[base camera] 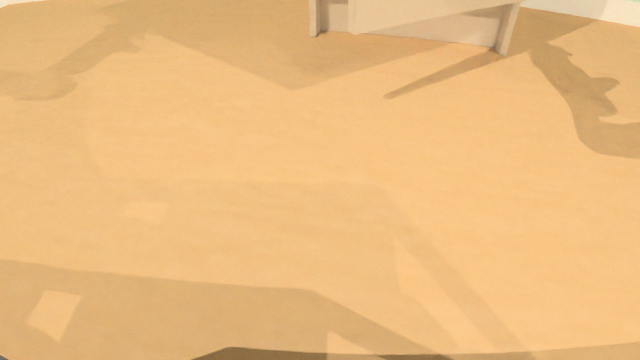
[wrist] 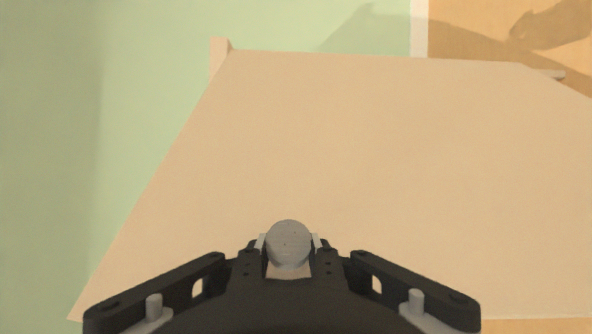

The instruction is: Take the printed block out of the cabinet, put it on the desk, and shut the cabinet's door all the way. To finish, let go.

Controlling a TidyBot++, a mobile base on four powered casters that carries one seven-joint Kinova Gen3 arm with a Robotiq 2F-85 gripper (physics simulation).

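Frame: origin at the arm's base, x left, y back, z up, level; millimetres.
Where they show: gripper, fingertip midpoint: (wrist: 288,245).
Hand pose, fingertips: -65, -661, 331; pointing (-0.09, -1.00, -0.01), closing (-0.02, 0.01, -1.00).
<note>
After its pixels a point has its place, as x, y, z.
My gripper (wrist: 288,245) {-65, -661, 331} is shut on the printed block (wrist: 288,244) {-72, -635, 331}, a grey piece with a round end, faint layer lines and small dark dots. The block sits between both fingertips in the wrist view. Behind it is a large flat beige panel (wrist: 380,165) {-139, -722, 226}; whether this belongs to the cabinet or the desk I cannot tell. In the base view, the lower part of a beige piece of furniture (base camera: 508,30) {-427, -965, -328} shows at the top, with legs and a front panel whose lower edge slants. The cabinet's inside and the gripper do not show in the base view.
A short pale rod (wrist: 554,74) {-426, -965, -364} sticks out past the panel's upper right edge. A beige post (wrist: 218,56) {-408, -928, 493} stands at its upper left corner. The green wall (wrist: 45,150) {-299, -1561, 1552} lies to the left. Shadows fall across the wooden floor (base camera: 250,150) {136, -536, -397} before the furniture.
</note>
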